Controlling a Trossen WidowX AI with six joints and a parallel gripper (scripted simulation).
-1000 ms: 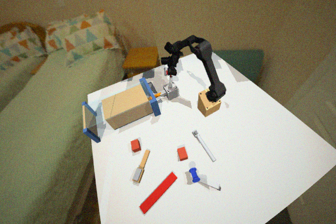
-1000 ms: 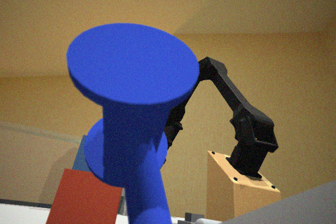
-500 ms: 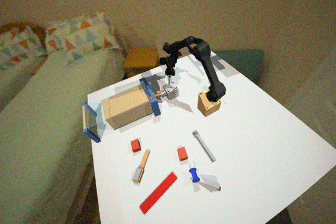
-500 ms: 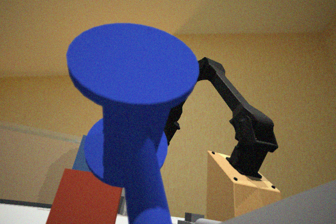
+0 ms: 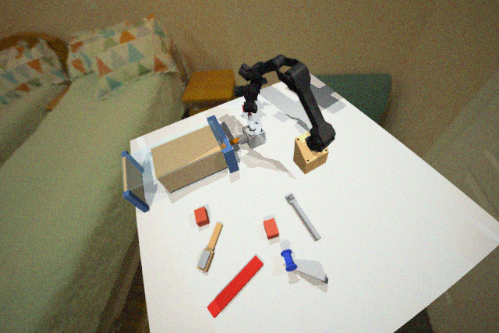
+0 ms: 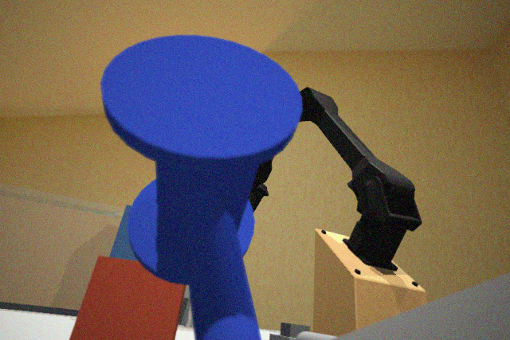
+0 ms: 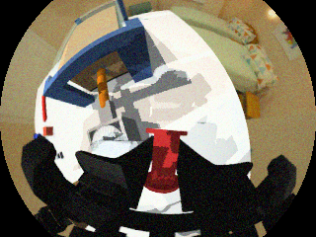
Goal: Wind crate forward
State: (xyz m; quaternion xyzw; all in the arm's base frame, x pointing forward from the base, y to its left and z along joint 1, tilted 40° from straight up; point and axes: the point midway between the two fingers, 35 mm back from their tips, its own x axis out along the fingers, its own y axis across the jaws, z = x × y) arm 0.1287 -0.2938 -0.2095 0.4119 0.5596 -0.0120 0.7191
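Now: gripper tip 4 cm to the right of the grey crank arm and 3 cm above it. The rest, counted from my gripper tip: grey winch (10 cm to the left, 10 cm below); winch drum (2 cm ahead, 10 cm to the left, 10 cm below); red grip (1 cm behind, 1 cm to the left).
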